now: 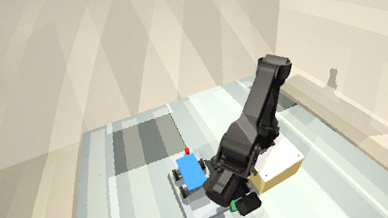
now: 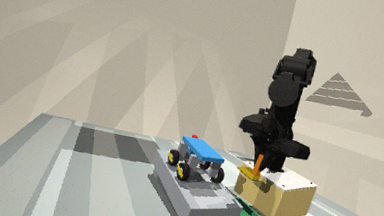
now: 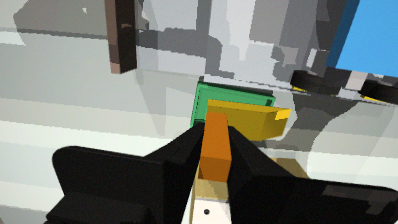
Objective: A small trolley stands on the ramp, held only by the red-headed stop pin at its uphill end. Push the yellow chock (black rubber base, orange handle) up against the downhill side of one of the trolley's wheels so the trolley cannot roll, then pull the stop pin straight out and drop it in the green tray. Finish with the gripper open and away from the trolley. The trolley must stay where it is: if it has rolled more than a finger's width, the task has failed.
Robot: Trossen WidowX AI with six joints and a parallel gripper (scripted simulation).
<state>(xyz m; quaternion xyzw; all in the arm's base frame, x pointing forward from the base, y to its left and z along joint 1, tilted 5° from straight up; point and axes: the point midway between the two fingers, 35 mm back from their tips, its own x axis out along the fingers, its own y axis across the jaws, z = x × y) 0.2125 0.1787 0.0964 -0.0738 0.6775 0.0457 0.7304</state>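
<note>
My gripper tip is now 10 cm short of the red-headed stop pin, 22 cm to the left of it and 3 cm above it. Also, from my gripper tip: blue-topped trolley 11 cm ahead, 13 cm to the right, 5 cm below; then yellow chock 2 cm to the right, 1 cm below; then green tray 4 cm behind, 5 cm to the right, 16 cm below.
</note>
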